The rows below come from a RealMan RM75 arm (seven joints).
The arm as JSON. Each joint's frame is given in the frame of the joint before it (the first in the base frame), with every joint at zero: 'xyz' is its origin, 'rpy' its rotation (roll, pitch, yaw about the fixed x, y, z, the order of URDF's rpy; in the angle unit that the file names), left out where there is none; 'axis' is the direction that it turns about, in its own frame. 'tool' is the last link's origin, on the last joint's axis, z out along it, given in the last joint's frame.
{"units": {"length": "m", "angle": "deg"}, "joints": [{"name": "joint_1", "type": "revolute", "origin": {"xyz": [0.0, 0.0, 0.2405]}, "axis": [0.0, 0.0, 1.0]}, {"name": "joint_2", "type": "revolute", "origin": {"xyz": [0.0, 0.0, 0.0]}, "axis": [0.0, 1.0, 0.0]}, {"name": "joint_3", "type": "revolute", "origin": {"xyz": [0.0, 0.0, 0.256]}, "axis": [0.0, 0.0, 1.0]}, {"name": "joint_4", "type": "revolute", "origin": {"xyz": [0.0, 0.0, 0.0]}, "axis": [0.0, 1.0, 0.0]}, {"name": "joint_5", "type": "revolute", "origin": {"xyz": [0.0, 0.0, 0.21]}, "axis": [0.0, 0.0, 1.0]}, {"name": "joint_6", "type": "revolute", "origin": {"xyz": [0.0, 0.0, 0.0]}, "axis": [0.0, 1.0, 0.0]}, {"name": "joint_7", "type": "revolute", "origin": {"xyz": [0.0, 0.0, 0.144]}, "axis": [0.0, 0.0, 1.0]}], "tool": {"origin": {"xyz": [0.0, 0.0, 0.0]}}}
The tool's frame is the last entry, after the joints.
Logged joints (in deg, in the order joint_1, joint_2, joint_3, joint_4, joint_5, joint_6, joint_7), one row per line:
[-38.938, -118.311, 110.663, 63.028, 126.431, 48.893, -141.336]
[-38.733, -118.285, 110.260, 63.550, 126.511, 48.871, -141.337]
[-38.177, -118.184, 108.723, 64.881, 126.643, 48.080, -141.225]
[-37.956, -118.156, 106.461, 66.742, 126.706, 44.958, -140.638]
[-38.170, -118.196, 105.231, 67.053, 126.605, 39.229, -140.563]
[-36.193, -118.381, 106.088, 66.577, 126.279, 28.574, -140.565]
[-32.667, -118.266, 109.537, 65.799, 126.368, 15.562, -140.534]
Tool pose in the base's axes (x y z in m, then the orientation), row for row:
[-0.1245, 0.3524, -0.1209, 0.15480, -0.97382, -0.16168, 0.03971]
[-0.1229, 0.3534, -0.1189, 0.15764, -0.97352, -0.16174, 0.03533]
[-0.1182, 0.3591, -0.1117, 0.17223, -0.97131, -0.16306, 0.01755]
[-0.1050, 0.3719, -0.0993, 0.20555, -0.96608, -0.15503, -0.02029]
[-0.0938, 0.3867, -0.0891, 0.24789, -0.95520, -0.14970, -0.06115]
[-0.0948, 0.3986, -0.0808, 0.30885, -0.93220, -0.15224, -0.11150]
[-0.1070, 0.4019, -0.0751, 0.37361, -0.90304, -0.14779, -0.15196]
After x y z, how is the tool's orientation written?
As a quaternion, w x y z.
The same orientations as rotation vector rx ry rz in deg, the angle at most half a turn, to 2 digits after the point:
[-159.87, -26.54, 6.52]
[-159.57, -26.51, 5.79]
[-157.93, -26.51, 2.85]
[-154.27, -24.76, -3.24]
[-149.17, -23.38, -9.55]
[-141.16, -23.05, -16.88]
[-132.52, -21.69, -22.30]

